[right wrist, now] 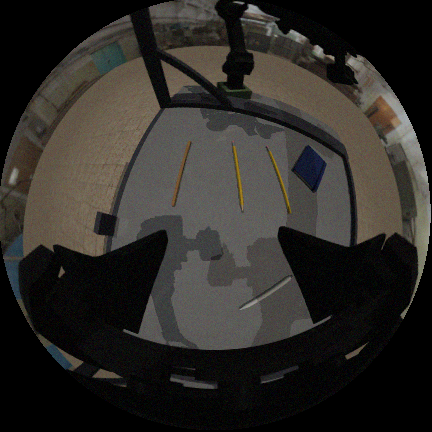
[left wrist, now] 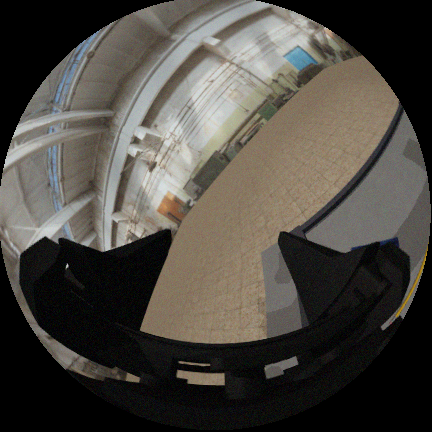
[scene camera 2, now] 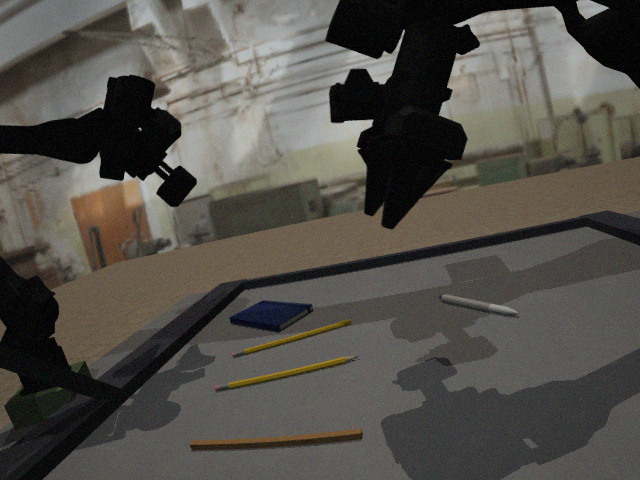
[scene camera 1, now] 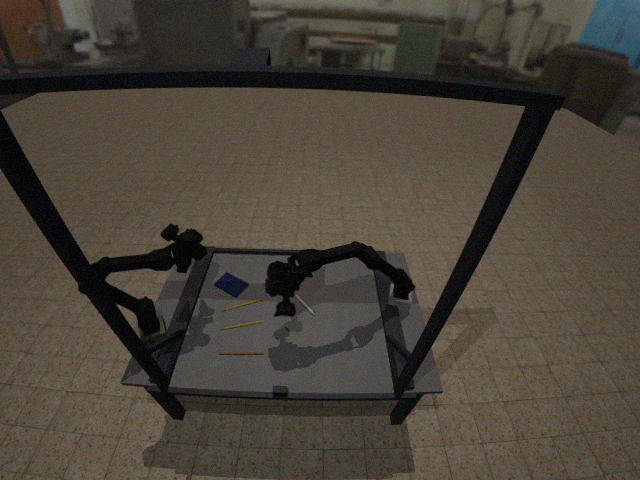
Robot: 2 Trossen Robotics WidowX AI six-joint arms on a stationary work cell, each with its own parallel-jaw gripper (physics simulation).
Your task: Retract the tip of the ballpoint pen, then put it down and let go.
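Places are measured from the left arm's base along level axes (x back, y left, z down), in centimetres.
Pixels of known places: left gripper, fingertip midpoint: (left wrist: 226,236) (scene camera 2: 161,166); right gripper, fingertip midpoint: (right wrist: 223,234) (scene camera 2: 376,220) (scene camera 1: 273,306); left arm's base at its link origin: (right wrist: 233,85) (scene camera 1: 151,327); right arm's base at its link origin: (scene camera 1: 401,293).
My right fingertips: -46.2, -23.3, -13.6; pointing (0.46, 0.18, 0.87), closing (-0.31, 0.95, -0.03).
Observation:
For each thing: its middle in the pictures, then the offset to it from my right fingertips, as dx, dy, dz.
- white ballpoint pen at the middle of its body: (scene camera 2: 476,304) (right wrist: 266,293) (scene camera 1: 304,304) -17.0, +6.2, +17.1
- orange stick at the middle of its body: (scene camera 2: 271,442) (right wrist: 181,169) (scene camera 1: 241,353) +16.7, -2.9, +17.2
- blue notebook at the middle of its body: (scene camera 2: 270,314) (right wrist: 311,166) (scene camera 1: 231,284) +8.2, +33.0, +17.0
A white ballpoint pen (scene camera 1: 305,305) (scene camera 2: 478,305) (right wrist: 265,293) lies flat on the grey table. In scene camera 2 its tapered end points to the right and its small dark end to the left. Whether the writing tip sticks out is too small to tell. My right gripper (scene camera 2: 381,218) (right wrist: 223,234) is open and empty, high above the table, its fingers pointing down. The pen lies below it, near one finger in the right wrist view. My left gripper (left wrist: 226,236) is open and empty, raised beyond the table's left side, far from the pen.
Two yellow pencils (scene camera 2: 292,338) (scene camera 2: 289,373) and an orange stick (scene camera 2: 276,440) lie left of the pen in scene camera 2. A blue notebook (scene camera 1: 231,284) (scene camera 2: 270,315) (right wrist: 309,168) lies near the table's far left corner. Dark frame posts (scene camera 1: 470,248) stand around the table.

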